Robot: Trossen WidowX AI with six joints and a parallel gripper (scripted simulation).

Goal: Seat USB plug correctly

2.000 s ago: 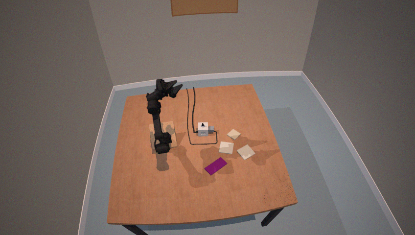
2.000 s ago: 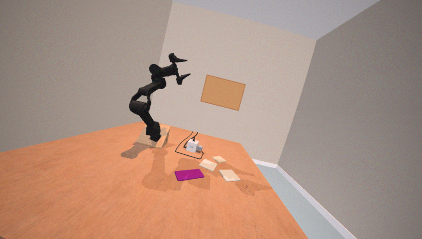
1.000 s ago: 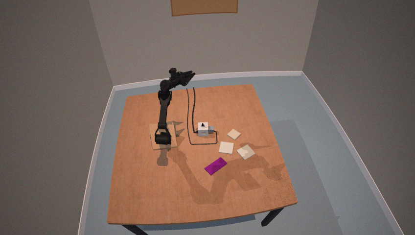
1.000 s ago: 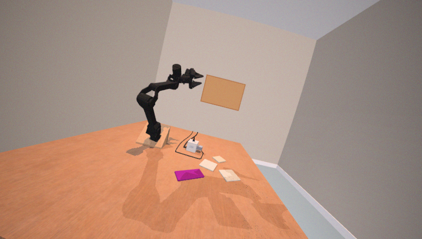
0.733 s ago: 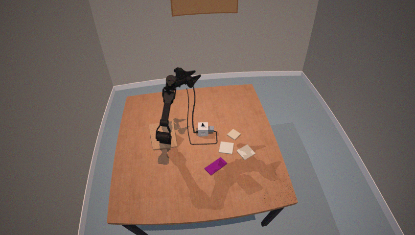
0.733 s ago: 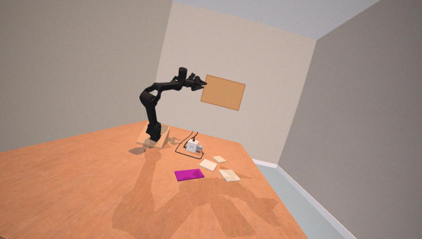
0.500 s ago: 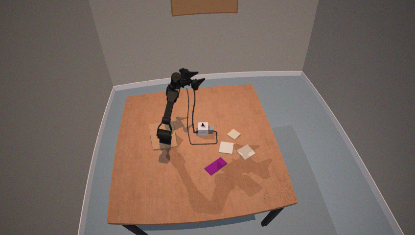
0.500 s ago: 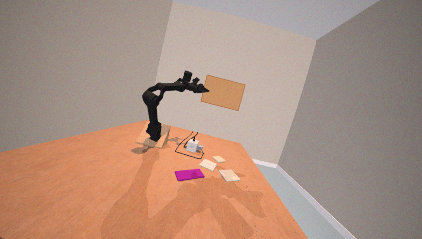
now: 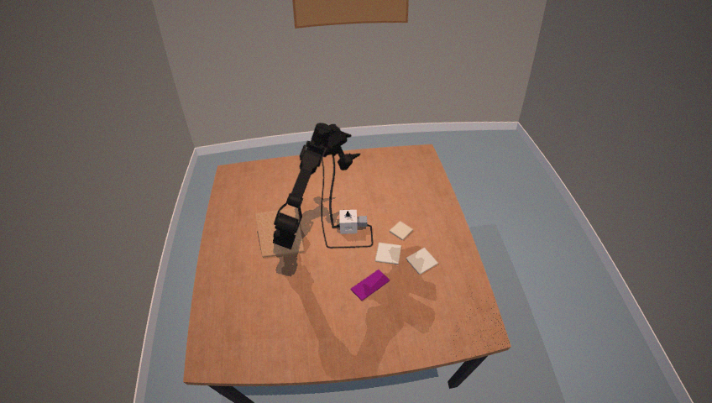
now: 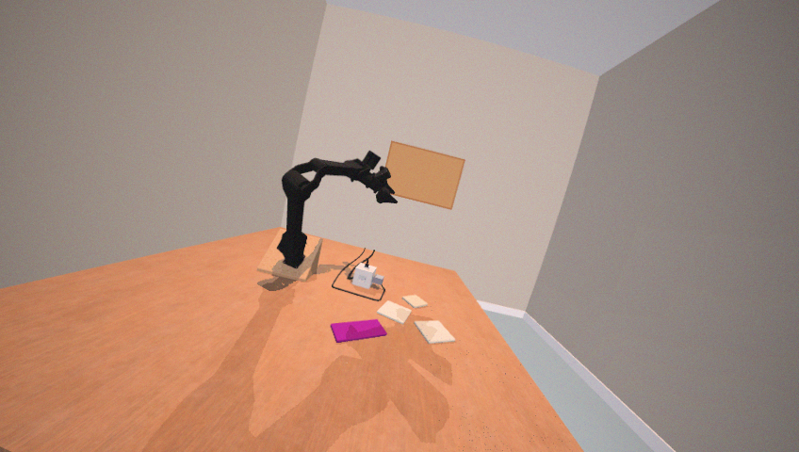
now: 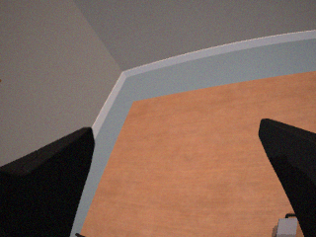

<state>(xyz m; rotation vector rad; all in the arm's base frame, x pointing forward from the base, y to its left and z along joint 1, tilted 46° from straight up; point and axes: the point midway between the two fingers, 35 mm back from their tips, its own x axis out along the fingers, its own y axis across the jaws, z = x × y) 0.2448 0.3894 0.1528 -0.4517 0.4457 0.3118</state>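
Now: gripper tip 310 mm above the USB plug, 90 mm to the left of it and 40 mm past it. Also, from my gripper tip: magenta card: 400 mm to the right, 400 mm below, 30 mm ahead; USB socket: 330 mm below, 90 mm to the right, 40 mm behind.
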